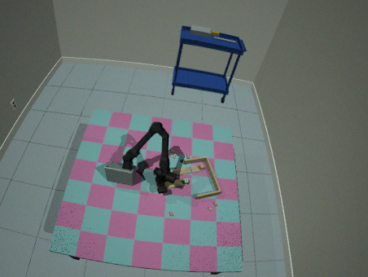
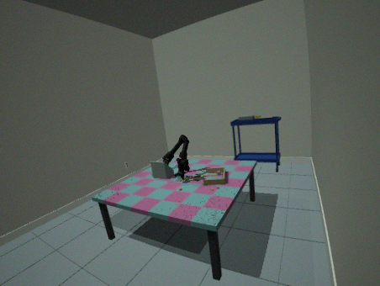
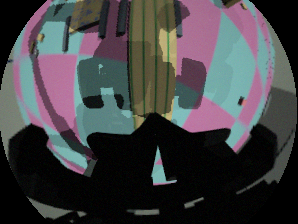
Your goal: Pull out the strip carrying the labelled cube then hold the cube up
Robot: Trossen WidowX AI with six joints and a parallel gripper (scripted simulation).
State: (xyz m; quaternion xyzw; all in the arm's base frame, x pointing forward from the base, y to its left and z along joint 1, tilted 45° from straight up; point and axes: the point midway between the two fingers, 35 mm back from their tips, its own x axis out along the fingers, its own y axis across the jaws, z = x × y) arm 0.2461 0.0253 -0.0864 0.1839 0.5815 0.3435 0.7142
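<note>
My gripper tip is now 190 mm short of the labelled cube, 60 mm to the right of it and 20 mm below it.
</note>
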